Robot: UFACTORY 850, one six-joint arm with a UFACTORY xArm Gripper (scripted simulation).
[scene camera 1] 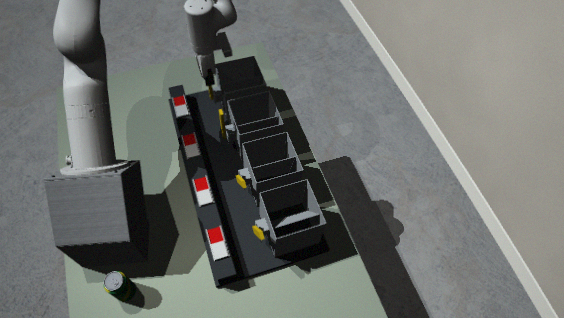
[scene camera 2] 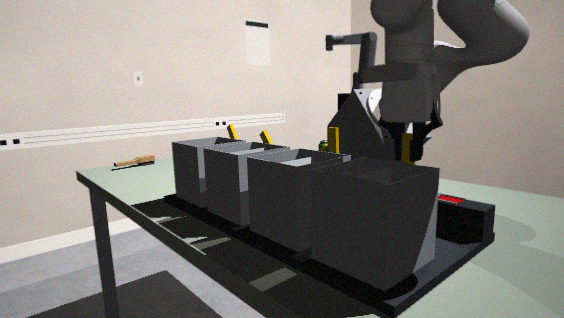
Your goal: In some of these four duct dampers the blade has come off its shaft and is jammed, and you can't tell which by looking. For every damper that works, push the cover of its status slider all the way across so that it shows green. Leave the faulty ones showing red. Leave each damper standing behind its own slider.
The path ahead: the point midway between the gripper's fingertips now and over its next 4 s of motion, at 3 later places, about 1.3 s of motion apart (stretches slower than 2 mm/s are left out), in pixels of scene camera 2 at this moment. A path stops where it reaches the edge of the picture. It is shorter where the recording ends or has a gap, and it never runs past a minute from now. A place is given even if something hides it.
My gripper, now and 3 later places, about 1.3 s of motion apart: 408, 160; 408, 119; 355, 109; 269, 108
